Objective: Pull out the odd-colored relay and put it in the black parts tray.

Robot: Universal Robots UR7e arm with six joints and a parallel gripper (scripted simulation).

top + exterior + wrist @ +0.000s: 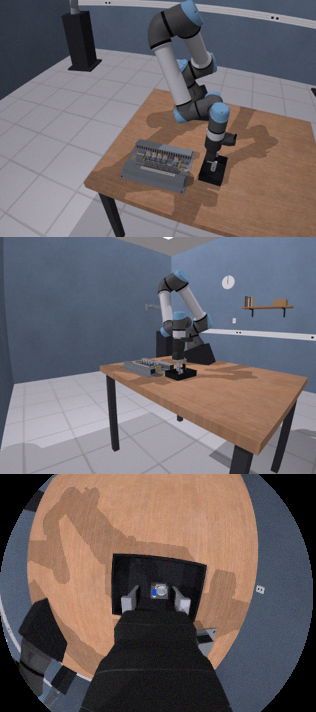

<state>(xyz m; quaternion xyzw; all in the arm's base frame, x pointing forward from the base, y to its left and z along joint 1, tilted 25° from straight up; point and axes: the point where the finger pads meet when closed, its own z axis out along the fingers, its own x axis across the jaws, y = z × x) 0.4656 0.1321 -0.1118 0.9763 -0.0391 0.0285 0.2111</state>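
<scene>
Now: the black parts tray 40 mm below my hand. The rest, counted from my hand: grey relay panel (20 mm ahead, 270 mm to the right, 30 mm below).
</scene>
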